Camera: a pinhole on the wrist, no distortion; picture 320 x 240 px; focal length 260.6 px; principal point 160.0 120.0 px. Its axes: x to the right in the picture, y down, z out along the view. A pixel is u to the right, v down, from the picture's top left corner.
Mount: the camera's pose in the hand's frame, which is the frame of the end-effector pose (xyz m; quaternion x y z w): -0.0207 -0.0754 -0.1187 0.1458 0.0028 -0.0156 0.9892
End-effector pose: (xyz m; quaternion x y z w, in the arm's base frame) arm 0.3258 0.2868 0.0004 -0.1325 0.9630 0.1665 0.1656
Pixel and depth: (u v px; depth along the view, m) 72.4 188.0 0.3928
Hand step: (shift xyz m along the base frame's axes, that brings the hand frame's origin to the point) 0.2417 0.0561 -0.2264
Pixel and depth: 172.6 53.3 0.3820
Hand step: 0.1514 -0.1737 -0.2702
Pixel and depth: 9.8 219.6 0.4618
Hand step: 0.3689 0.1647 -0.2423
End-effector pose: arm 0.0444 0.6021 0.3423 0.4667 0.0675 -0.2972 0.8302
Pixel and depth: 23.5 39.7 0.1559
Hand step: -0.1785 -0.0332 -0.0703
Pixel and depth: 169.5 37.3 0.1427
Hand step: -0.1036 -0.0588 -0.1084
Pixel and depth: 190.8 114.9 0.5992
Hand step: -0.1792 -0.4906 0.0385
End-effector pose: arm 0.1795 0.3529 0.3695 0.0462 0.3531 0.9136 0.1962
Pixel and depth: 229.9 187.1 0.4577
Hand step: 0.0130 0.3287 0.1919
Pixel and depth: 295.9 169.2 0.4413
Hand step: -0.0802 0.3747 0.1453
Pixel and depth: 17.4 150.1 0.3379
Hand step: 0.2783 0.1445 0.0875
